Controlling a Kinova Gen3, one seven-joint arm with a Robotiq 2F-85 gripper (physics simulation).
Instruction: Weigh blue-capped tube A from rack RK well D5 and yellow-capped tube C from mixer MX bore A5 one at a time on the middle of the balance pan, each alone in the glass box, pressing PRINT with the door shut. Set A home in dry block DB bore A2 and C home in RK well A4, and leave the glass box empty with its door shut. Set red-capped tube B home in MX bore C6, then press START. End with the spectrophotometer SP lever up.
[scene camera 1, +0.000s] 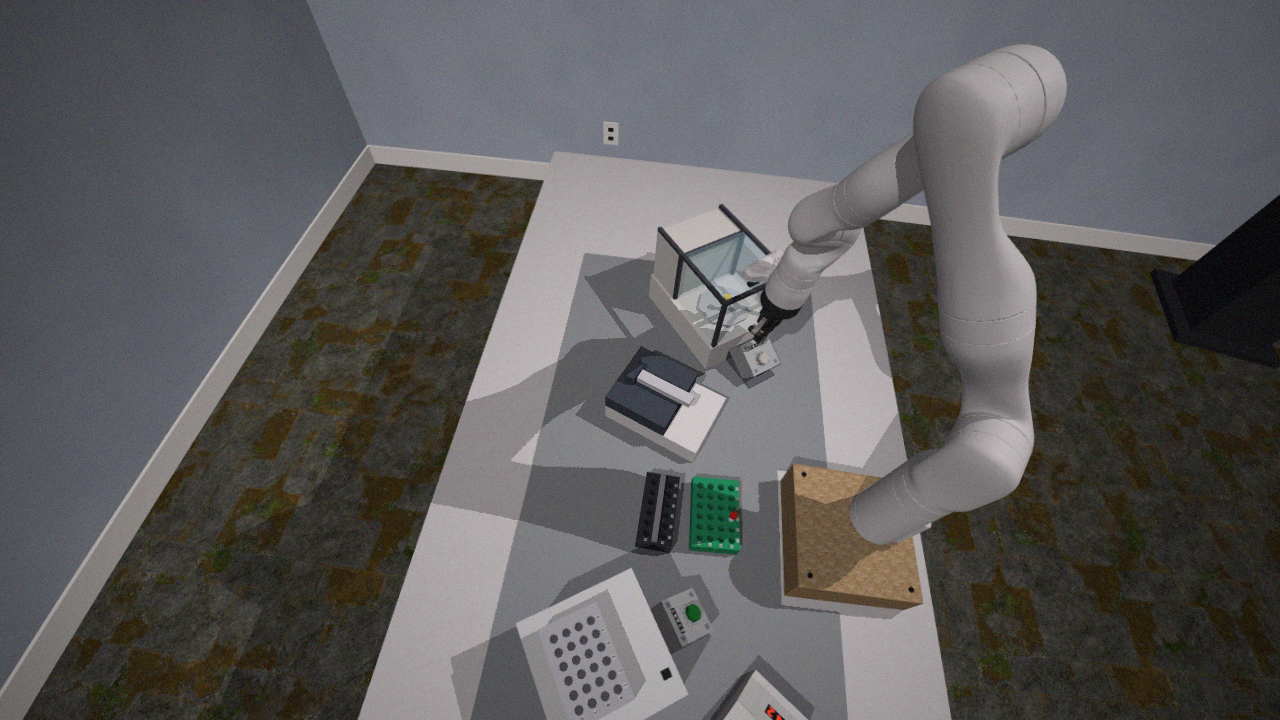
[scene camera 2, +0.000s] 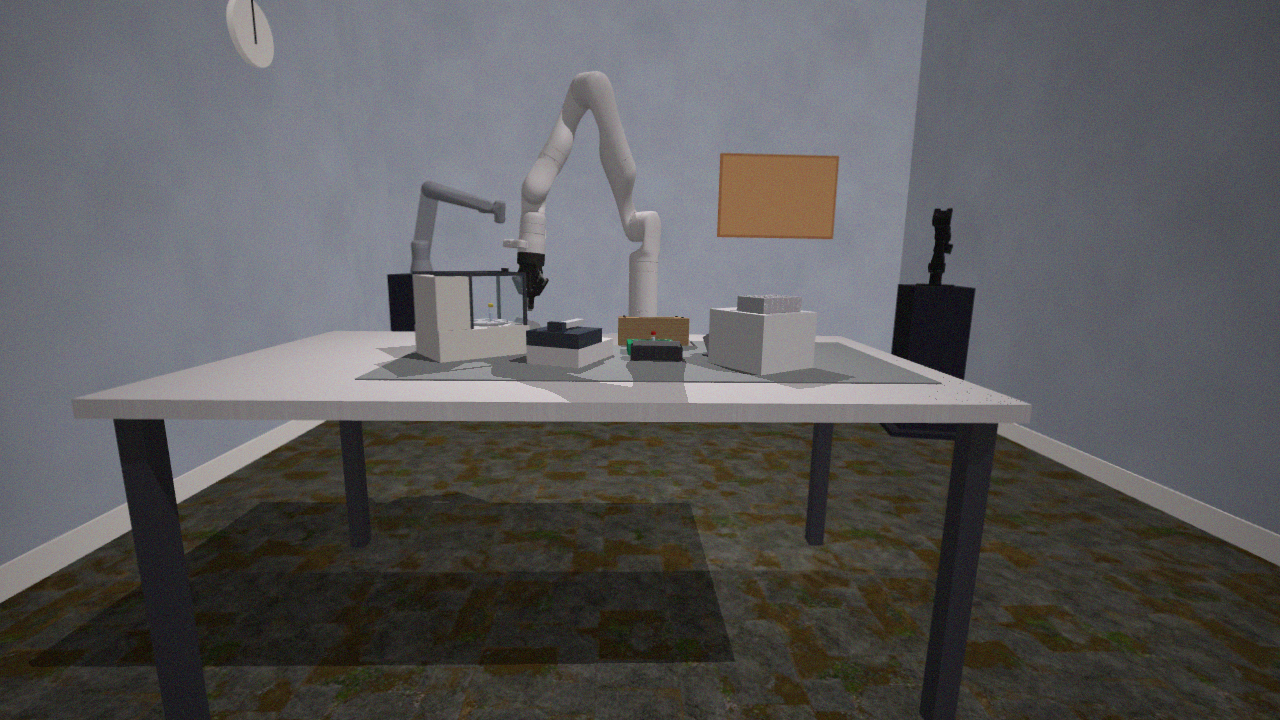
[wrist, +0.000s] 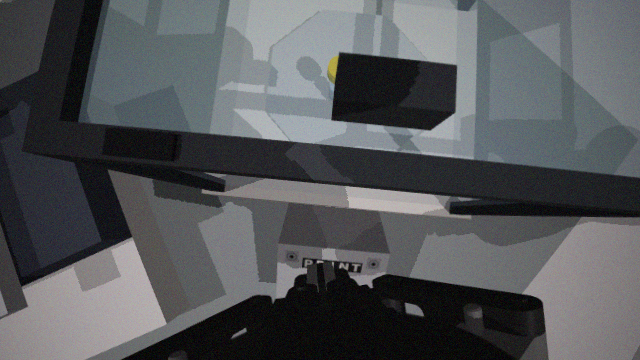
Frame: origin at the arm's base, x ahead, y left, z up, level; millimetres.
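Seen in the pictures: gripper, fingertip midpoint: (scene camera 1: 758, 340) (scene camera 2: 528, 311) (wrist: 322, 280); arm's base, link origin: (scene camera 1: 874, 517) (scene camera 2: 642, 316).
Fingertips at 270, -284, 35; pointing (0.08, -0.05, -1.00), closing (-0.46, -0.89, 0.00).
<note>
Offsets run from my fingertips to a thing's top centre, as dx, dy, dz. "*": to the spot under its first point.
My gripper (scene camera 1: 759, 338) (scene camera 2: 530, 306) (wrist: 322, 280) is shut and empty, low over the PRINT box {* +0, +33, -42} (scene camera 1: 750, 364) (wrist: 286, 270) beside the balance; contact with the button cannot be told. Yellow-capped tube C (scene camera 1: 726, 296) (scene camera 2: 490, 306) (wrist: 333, 70) stands on the pan inside the glass box (scene camera 1: 719, 324) (wrist: 380, 175). Glass with a black block {* +43, -46, +118} (wrist: 395, 90) covers the chamber; its door looks shut. Red-capped tube B {-34, +351, -50} (scene camera 1: 733, 515) (scene camera 2: 652, 333) stands in the green rack {-4, +348, -74} (scene camera 1: 716, 548). The spectrophotometer's pale lever {+149, +165, -6} (scene camera 1: 665, 386) lies low along its navy top. No blue cap is discernible.
A black two-row block {+95, +376, -56} (scene camera 1: 659, 510) lies beside the green rack. A white device with a grid of holes (scene camera 1: 657, 626) (scene camera 2: 760, 340) stands near a green-button box {* +6, +542, -33} (scene camera 1: 684, 619). A device with red digits {* -126, +610, -55} (scene camera 1: 756, 698) is partly cut off. The arm's wooden base (scene camera 1: 805, 528) (scene camera 2: 653, 331) stands nearby.
</note>
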